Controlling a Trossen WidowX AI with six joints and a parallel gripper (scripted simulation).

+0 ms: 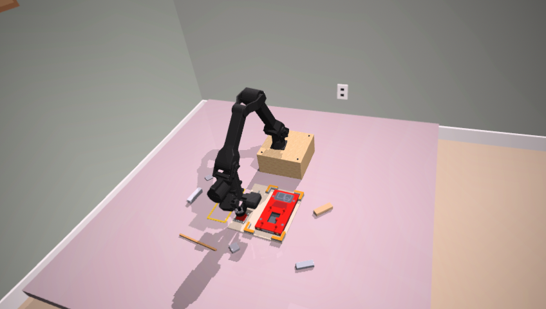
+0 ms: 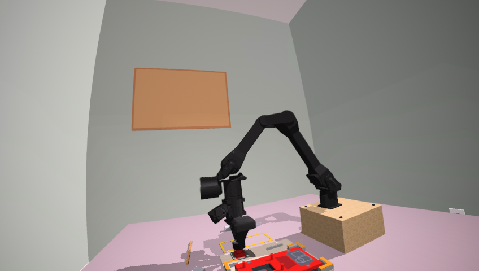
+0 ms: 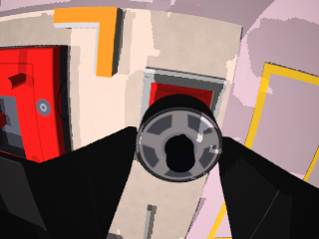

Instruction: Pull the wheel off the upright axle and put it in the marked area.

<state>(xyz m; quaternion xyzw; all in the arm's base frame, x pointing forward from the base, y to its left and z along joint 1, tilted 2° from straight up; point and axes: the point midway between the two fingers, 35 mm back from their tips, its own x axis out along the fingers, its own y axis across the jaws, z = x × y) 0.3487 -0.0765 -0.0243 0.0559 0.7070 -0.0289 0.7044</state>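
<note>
The wheel lies right at my gripper tip. The rest, counted from my gripper tip: brown stick (14 cm ahead, 13 cm to the right, 4 cm below); tan block (31 cm to the left, 9 cm behind, 4 cm below).
</note>
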